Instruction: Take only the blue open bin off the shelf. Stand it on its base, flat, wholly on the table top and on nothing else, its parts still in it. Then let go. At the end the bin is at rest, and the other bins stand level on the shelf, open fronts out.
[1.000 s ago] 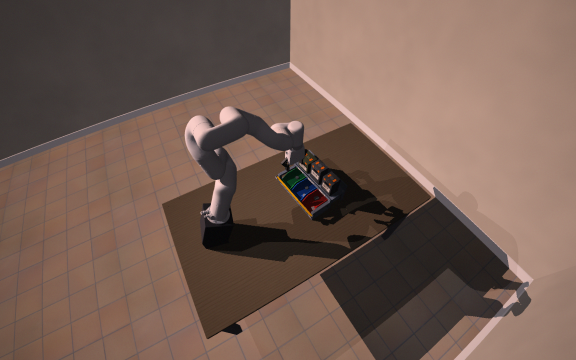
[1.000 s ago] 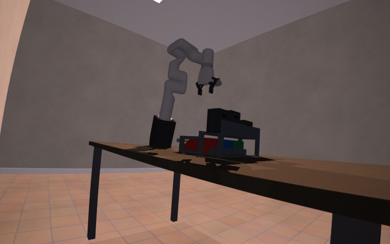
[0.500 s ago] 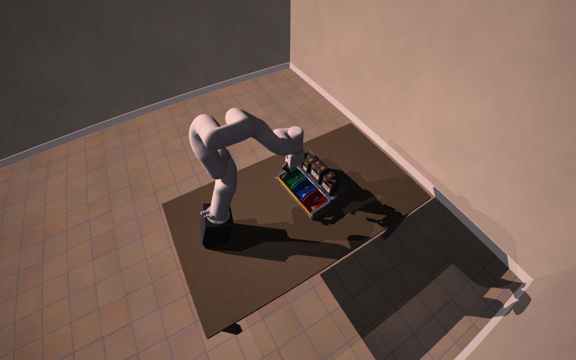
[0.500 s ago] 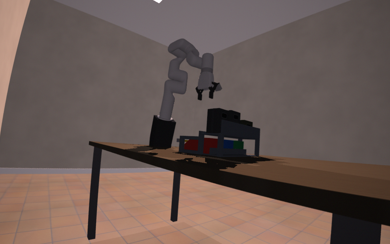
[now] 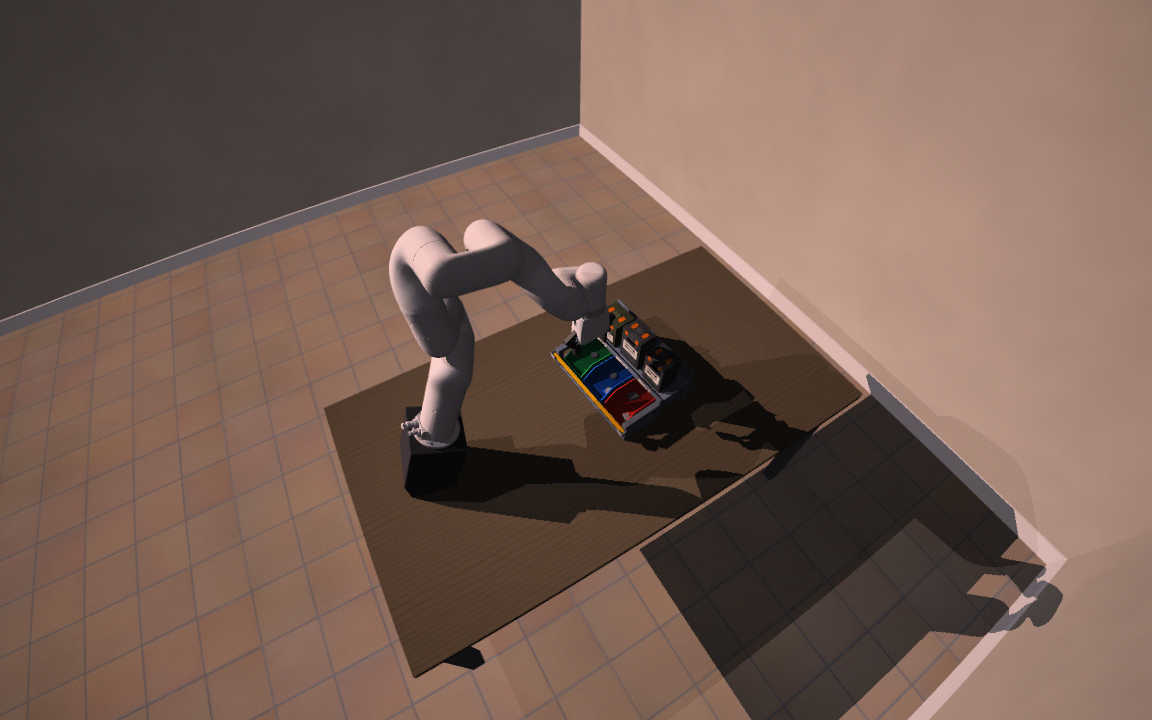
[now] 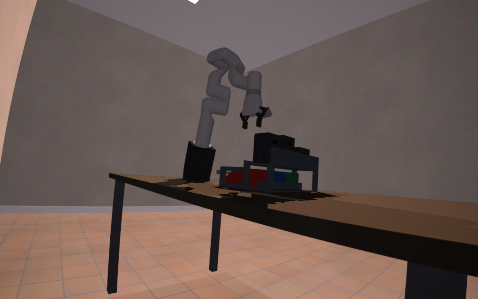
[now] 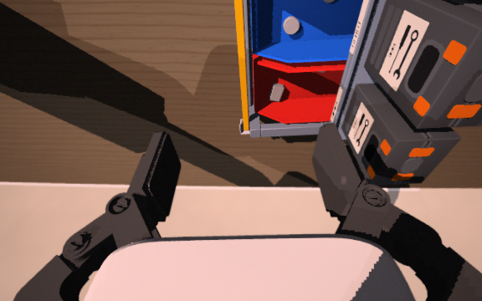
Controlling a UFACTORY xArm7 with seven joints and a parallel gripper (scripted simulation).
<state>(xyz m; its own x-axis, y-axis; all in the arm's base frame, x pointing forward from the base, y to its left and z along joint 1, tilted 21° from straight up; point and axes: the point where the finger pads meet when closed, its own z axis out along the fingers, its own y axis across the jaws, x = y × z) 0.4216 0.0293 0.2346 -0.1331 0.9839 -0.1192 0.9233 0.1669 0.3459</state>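
My gripper is now 24 cm above the thin yellow bar. Round my hand: red bin 12 cm ahead, 10 cm to the right, 26 cm below; blue open bin 10 cm ahead, 1 cm to the left, 26 cm below; green bin 8 cm ahead, 13 cm to the left, 26 cm below.
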